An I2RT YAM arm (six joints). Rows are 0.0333 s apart.
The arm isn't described. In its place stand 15 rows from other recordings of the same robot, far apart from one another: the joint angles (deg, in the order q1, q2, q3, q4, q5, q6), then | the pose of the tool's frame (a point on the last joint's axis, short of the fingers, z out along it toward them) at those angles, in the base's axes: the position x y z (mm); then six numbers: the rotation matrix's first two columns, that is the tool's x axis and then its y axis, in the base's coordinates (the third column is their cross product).
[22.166 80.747 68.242 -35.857 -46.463 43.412] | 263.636 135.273 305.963 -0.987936 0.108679 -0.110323 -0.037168 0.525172 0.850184
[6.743 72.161 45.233 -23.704 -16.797 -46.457] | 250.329 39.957 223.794 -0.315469 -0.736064 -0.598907 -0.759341 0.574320 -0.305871
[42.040 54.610 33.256 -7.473 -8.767 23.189] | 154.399 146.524 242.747 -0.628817 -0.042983 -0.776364 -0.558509 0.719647 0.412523
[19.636 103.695 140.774 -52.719 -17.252 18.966] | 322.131 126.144 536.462 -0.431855 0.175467 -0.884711 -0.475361 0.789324 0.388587
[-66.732 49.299 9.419 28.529 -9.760 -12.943] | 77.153 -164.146 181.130 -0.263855 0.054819 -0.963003 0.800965 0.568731 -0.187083
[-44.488 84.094 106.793 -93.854 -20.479 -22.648] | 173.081 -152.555 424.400 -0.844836 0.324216 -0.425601 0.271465 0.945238 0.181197
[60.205 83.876 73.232 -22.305 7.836 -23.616] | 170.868 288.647 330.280 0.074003 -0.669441 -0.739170 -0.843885 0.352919 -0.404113
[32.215 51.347 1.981 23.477 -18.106 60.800] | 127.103 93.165 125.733 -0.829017 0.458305 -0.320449 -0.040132 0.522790 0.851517
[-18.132 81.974 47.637 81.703 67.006 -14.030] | 254.782 -117.917 350.936 0.505185 -0.265082 -0.821291 0.862299 0.116408 0.492838
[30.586 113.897 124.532 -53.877 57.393 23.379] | 380.734 190.205 395.216 -0.440524 -0.011989 -0.897661 0.467241 0.850746 -0.240659
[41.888 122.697 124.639 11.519 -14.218 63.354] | 374.550 347.669 429.194 -0.659704 0.572162 -0.487259 -0.524906 0.113200 0.843599
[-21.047 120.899 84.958 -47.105 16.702 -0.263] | 371.724 -154.004 137.505 -0.928139 0.352442 -0.119762 0.372200 0.883044 -0.285833
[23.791 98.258 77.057 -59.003 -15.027 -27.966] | 295.008 140.147 235.299 -0.594755 -0.757179 -0.270086 -0.802603 0.578402 0.145872
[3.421 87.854 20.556 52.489 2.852 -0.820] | 265.568 14.101 146.452 -0.254950 -0.029560 -0.966502 -0.015231 0.999531 -0.026552
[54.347 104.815 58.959 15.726 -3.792 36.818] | 228.857 323.080 179.727 -0.740086 -0.005838 -0.672486 -0.500420 0.672818 0.544882
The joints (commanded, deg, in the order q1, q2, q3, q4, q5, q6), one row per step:
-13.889 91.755 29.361 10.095 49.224 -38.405
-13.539 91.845 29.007 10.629 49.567 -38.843
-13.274 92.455 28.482 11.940 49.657 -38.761
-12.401 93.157 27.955 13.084 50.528 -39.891
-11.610 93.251 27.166 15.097 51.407 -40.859
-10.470 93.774 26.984 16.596 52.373 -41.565
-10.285 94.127 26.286 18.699 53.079 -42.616
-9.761 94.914 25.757 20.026 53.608 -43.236
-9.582 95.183 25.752 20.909 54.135 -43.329
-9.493 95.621 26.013 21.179 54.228 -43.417
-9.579 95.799 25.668 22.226 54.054 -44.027
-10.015 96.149 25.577 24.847 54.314 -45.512
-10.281 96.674 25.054 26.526 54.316 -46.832
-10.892 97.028 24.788 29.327 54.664 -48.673
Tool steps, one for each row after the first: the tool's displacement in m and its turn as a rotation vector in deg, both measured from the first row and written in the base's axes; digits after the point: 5 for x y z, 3 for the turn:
-0.00051 0.00158 -0.00108 -0.376 0.341 0.365
-0.00089 0.00283 -0.00420 -0.469 0.118 0.532
-0.00101 0.00644 -0.00754 -1.358 1.298 1.446
-0.00136 0.00970 -0.00845 -2.490 1.156 2.153
0.00072 0.01398 -0.00927 -3.549 1.119 3.005
-0.00006 0.01467 -0.01073 -4.526 1.097 3.208
-0.00070 0.01690 -0.01415 -5.062 1.685 3.683
0.00030 0.01732 -0.01407 -5.590 1.254 3.529
0.00183 0.01742 -0.01457 -5.697 1.250 3.594
0.00135 0.01718 -0.01542 -5.813 1.227 3.888
0.00328 0.01482 -0.01409 -6.779 0.431 3.856
0.00222 0.01382 -0.01612 -7.218 0.959 4.167
0.00305 0.01079 -0.01504 -8.353 0.523 4.009

